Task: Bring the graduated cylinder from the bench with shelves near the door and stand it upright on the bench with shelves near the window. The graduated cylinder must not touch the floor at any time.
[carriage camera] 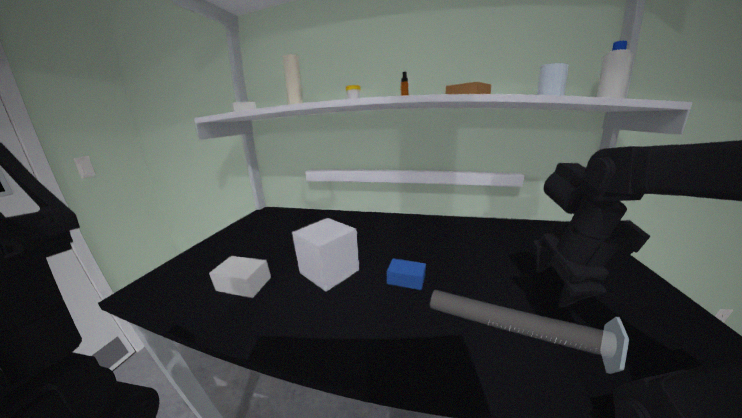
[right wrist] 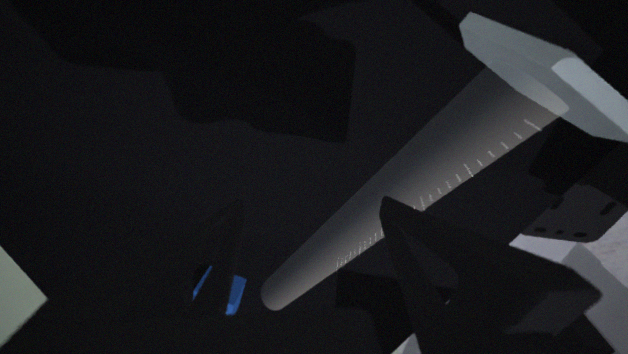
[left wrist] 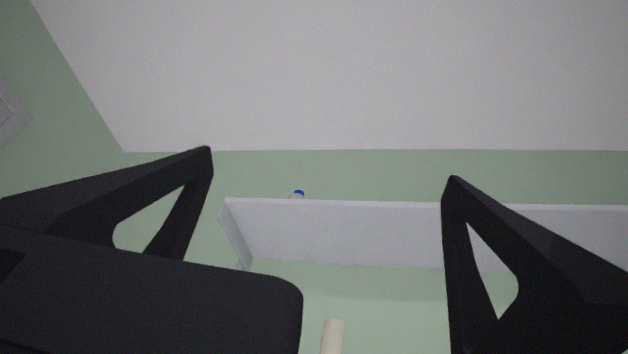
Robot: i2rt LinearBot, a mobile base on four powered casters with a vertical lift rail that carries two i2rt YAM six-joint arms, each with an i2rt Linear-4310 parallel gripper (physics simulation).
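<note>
The graduated cylinder lies on its side on the black bench. Its pale hexagonal foot is at the right and its round end at the left in the carriage view. My right gripper is open and empty, just behind the cylinder in the carriage view. In the right wrist view one finger overlaps the cylinder's near edge; I cannot tell whether they touch. My left gripper is open and empty, facing the shelf and ceiling, away from the cylinder.
A blue block, a large white box and a low white box stand on the bench. Above runs a shelf with bottles and jars. A door is at the left.
</note>
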